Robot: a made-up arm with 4 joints.
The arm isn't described. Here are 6 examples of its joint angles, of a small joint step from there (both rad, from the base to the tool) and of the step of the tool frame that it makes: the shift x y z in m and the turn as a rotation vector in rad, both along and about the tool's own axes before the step.
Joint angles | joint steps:
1: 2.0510 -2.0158 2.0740 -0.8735 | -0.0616 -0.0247 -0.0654 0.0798
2: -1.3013 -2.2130 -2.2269 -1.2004 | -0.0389 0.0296 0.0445 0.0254
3: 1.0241 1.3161 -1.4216 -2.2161 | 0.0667 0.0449 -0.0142 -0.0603
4: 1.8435 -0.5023 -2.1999 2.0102 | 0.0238 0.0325 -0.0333 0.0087
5: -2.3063 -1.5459 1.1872 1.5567 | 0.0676 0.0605 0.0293 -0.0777
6: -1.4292 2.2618 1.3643 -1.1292 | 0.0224 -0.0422 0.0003 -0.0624
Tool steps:
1: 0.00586 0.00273 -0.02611 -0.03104 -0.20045 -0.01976
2: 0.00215 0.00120 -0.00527 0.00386 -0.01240 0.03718
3: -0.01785 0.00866 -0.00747 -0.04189 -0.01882 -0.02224
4: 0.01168 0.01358 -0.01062 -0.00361 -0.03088 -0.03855
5: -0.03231 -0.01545 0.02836 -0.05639 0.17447 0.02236
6: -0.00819 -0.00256 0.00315 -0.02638 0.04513 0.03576
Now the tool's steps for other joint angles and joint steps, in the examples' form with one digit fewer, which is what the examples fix.
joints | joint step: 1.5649 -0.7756 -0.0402 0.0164 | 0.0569 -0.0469 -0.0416 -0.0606
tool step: -0.0160 0.0107 0.0132 0.0487 0.0598 0.0374
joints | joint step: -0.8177 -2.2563 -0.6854 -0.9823 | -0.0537 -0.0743 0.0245 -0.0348
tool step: -0.0054 0.0048 0.0218 0.0590 0.0190 0.0575
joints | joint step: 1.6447 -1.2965 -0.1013 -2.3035 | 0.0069 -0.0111 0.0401 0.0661
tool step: 0.0080 -0.0001 -0.0051 -0.0079 -0.0193 0.0080
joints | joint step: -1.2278 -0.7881 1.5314 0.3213 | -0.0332 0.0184 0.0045 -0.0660
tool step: 0.0023 0.0019 0.0169 0.0165 0.0472 -0.0250
